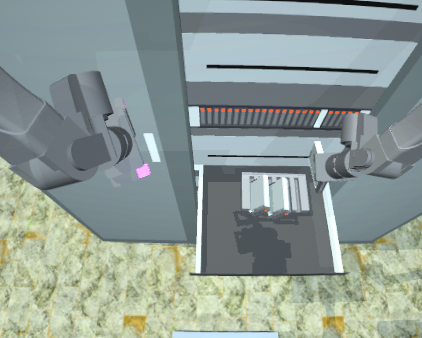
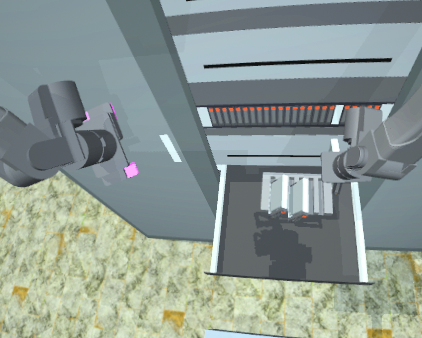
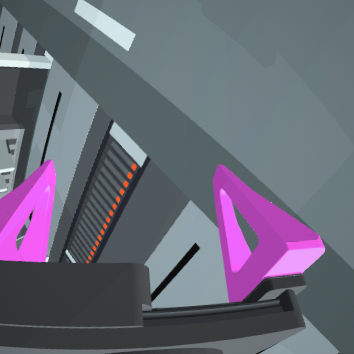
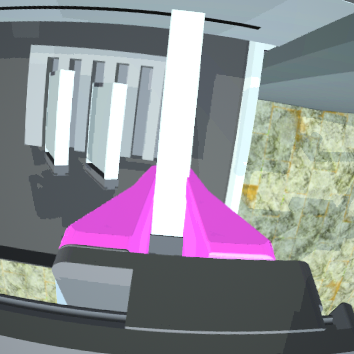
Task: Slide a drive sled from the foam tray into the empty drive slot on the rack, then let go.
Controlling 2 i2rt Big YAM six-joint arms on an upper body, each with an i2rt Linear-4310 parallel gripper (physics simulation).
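Places are measured from the left arm's base along level axes (x ahead, y left, z up), in metres.
Pixels of known places: left gripper, fingertip midpoint: (image 2: 122, 142) (image 3: 136, 169); right gripper, fingertip midpoint: (image 1: 321, 169) (image 4: 170, 175).
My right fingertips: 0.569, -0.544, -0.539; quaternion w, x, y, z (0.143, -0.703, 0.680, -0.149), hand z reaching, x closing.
Note:
Ahead of a thing's pixels: the offset from my right fingertips to its top centre, as dx, dy, dz. "spot": to the spot under its first point.
My right gripper (image 1: 318, 172) (image 4: 170, 175) is shut on a white drive sled {+0.018, -0.001, +0.027} (image 1: 317, 149) (image 4: 179, 115), above the right side of the drawer. Two other drive sleds {+0.004, +0.140, -0.154} (image 1: 259, 192) {-0.006, +0.080, -0.154} (image 1: 279, 197) (image 4: 62, 117) (image 4: 107, 130) stand upright in the light grey foam tray {spot: +0.023, +0.179, -0.207} (image 1: 245, 192) (image 2: 265, 192) (image 4: 34, 100). My left gripper (image 1: 133, 137) (image 2: 122, 140) (image 3: 136, 169) is open and empty, in front of the grey panel left of the rack. The rack's drive row {spot: +0.132, +0.160, +0.041} (image 1: 260, 118) (image 2: 272, 116) (image 3: 102, 200) has orange marks. I cannot make out the empty slot; my right arm covers part of the row's right end.
The foam tray lies in a pulled-out drawer with white side walls {spot: -0.083, +0.326, -0.230} (image 1: 199, 225) (image 2: 217, 225) and a dark front edge. A white divider {spot: +0.147, -0.016, +0.028} (image 1: 321, 118) (image 2: 337, 115) splits the drive row. Grey side panels (image 1: 150, 210) flank the rack. Light blue rack faces lie above and below the row.

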